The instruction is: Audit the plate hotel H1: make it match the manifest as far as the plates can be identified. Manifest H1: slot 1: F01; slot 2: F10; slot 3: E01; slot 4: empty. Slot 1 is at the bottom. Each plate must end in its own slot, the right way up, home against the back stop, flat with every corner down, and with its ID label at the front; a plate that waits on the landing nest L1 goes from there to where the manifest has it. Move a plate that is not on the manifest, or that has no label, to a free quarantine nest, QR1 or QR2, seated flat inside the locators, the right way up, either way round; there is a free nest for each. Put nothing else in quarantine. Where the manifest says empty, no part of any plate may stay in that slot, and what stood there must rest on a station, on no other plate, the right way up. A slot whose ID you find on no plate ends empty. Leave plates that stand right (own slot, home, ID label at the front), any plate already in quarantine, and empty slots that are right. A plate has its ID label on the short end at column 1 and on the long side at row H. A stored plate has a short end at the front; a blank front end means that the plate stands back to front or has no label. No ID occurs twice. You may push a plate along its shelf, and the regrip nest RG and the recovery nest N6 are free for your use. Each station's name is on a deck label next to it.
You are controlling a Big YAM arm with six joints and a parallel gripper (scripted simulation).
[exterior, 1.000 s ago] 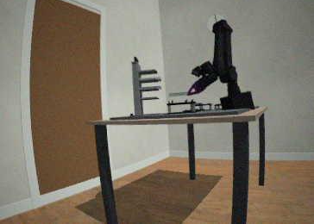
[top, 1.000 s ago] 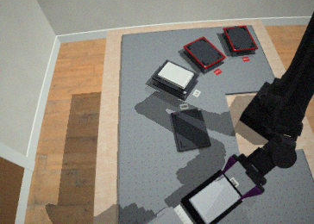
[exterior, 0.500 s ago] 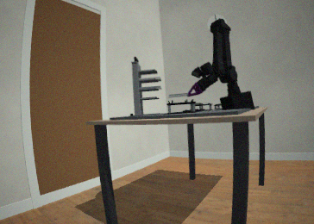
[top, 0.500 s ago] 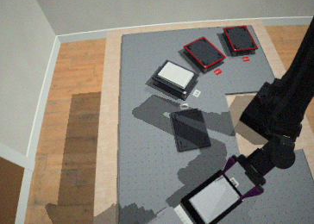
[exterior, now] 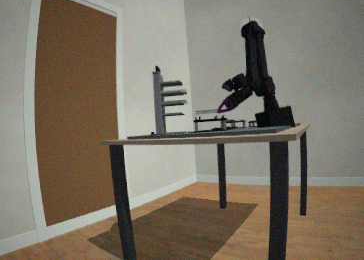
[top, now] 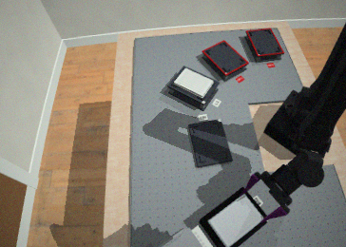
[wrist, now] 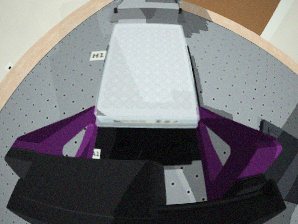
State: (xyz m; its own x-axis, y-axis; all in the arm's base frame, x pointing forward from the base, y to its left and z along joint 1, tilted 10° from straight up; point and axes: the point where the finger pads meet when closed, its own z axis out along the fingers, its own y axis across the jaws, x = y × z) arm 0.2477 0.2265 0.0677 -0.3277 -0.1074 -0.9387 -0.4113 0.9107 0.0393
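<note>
Now: hand 50 mm short of the pale plate and 20 mm to the right of it. From my hand the other things lie so: plate hotel (280 mm ahead, 120 mm to the left, 60 mm above); H1 deck label (120 mm ahead, 160 mm to the left, 100 mm below); black nest (50 mm ahead, 20 mm to the left, 40 mm below).
</note>
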